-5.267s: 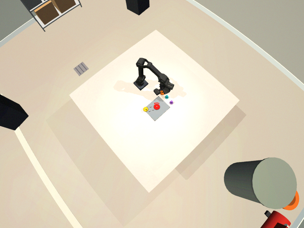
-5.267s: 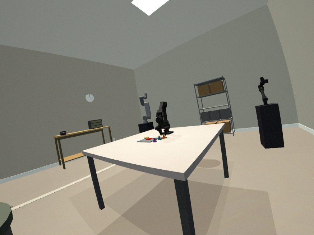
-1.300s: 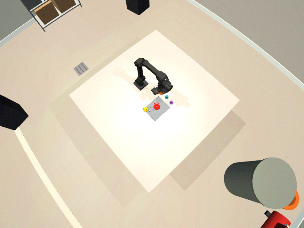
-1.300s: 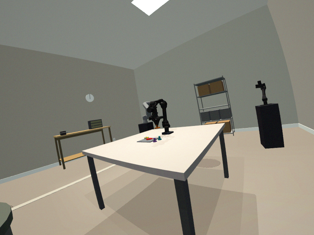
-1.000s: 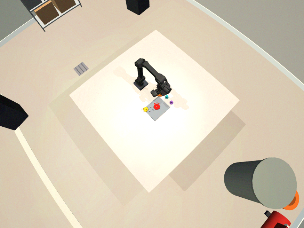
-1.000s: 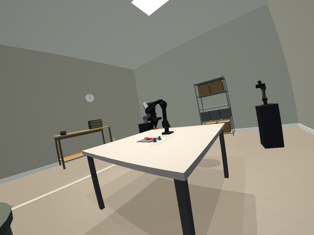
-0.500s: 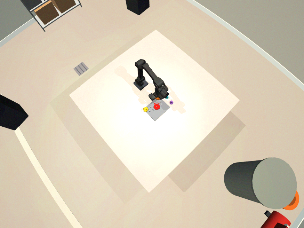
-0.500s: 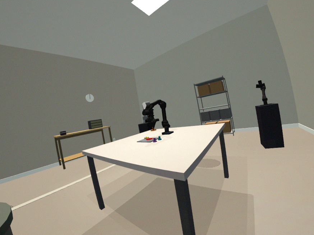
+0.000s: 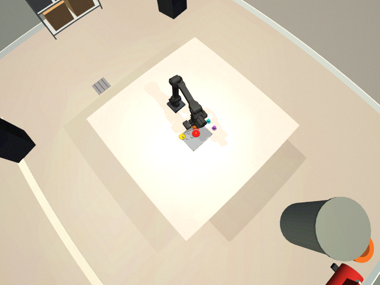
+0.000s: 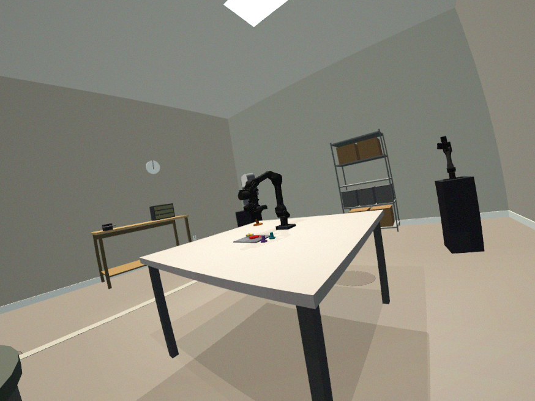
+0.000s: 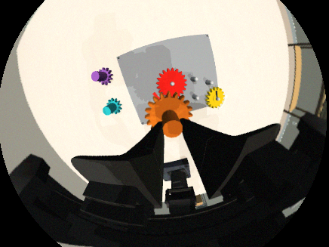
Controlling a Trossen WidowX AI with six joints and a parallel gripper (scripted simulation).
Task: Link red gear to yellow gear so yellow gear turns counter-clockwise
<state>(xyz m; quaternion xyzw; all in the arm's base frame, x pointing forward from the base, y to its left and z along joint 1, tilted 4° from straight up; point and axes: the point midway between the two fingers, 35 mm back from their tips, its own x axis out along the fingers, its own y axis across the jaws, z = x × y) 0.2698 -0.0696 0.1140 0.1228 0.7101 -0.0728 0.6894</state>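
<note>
My gripper tip is now 12 cm to the left of the yellow gear, 10 cm above it and 4 cm past it. Also, from my gripper tip: orange gear: 1 cm below; red arrow: 11 cm below; red gear: 10 cm below, 3 cm to the right, 3 cm ahead.
</note>
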